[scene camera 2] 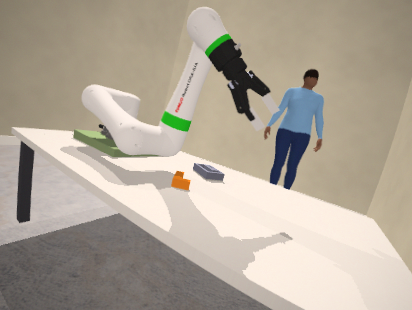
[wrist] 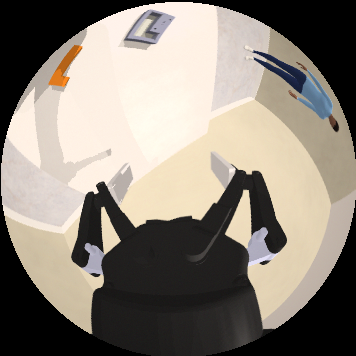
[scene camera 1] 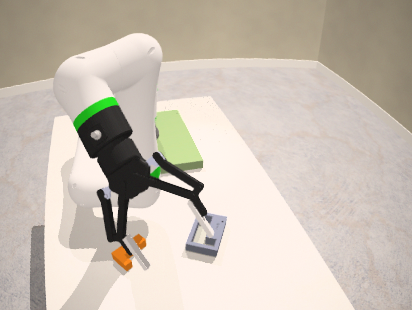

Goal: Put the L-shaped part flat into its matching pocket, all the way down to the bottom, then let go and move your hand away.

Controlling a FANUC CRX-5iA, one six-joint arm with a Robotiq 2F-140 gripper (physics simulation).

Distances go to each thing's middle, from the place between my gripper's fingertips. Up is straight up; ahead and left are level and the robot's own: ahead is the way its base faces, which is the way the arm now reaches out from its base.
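If you picture the grey pocket block (scene camera 1: 198,241), my hand is well above it, a good way to the right of it and a long way past it.
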